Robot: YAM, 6 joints.
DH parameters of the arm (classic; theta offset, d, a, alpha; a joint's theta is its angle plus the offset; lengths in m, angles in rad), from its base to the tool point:
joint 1: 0 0.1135 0.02 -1.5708
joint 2: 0 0 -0.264 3.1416
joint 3: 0.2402 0 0.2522 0
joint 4: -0.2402 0 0.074 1.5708
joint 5: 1.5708 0 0 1.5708
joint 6: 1.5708 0.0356 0 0
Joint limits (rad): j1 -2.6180..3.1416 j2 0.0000..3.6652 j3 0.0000..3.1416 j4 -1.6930..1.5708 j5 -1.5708..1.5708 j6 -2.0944..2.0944
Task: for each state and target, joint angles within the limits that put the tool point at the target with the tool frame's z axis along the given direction. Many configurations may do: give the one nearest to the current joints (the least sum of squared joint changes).
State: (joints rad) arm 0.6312 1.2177 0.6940 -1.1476 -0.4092 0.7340
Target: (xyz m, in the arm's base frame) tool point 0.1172 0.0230 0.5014 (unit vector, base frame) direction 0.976 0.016 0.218
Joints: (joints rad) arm 0.2656 0.7860 1.3223 -0.3098 0.2431 0.7340
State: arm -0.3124 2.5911 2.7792 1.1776 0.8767 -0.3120
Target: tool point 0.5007 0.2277 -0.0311 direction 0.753 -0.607 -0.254
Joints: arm 0.4843 2.9028 1.9899 0.3283 1.0925 -0.3120
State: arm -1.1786 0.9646 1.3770 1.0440 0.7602 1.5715
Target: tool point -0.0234 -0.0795 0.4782 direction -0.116 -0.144 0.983
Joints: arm -1.8243 0.7388 0.8172 1.3226 0.0762 1.5715
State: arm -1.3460 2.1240 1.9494 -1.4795 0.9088 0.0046
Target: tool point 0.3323 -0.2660 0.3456 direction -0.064 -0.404 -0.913
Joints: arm -0.6448 2.2750 2.6035 -1.6923 0.3695 0.0046
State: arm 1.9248 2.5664 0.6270 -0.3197 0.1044 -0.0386
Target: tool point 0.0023 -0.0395 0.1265 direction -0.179 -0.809 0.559
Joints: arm 2.2528 3.1872 0.0021 -0.7826 -0.7065 -0.0386
